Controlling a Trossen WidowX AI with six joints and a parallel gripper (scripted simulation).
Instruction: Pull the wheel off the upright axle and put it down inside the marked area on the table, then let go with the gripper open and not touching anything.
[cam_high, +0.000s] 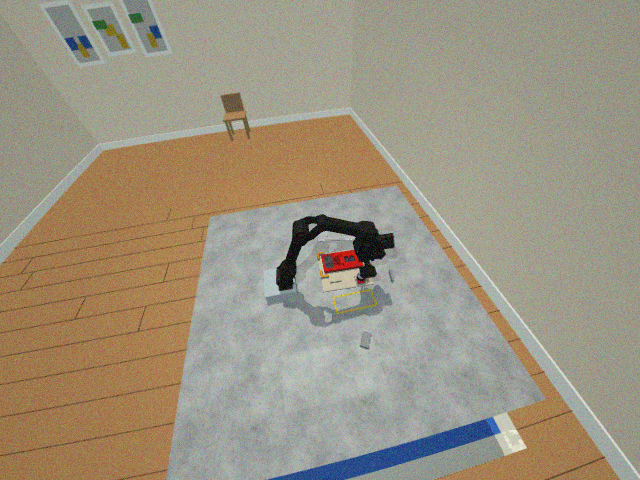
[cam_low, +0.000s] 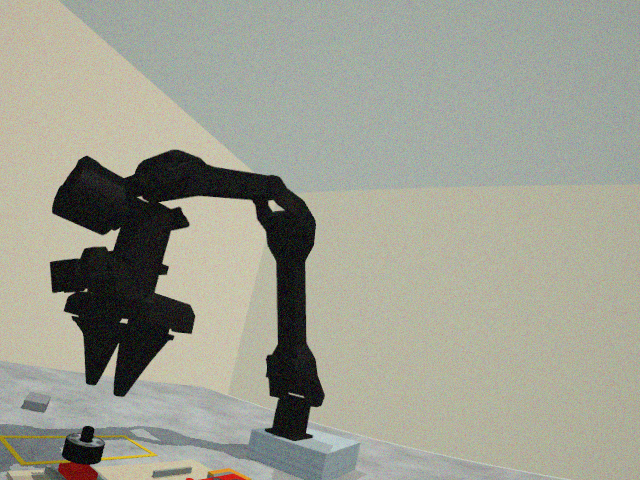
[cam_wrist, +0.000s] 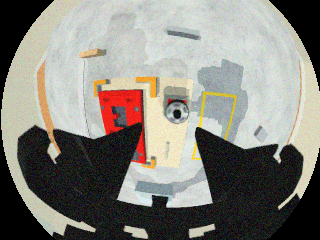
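My gripper tip is now 70 mm above the dark wheel and 10 mm to the left of it. The rest, counted from my gripper tip: upright axle: 70 mm below, 10 mm to the right.
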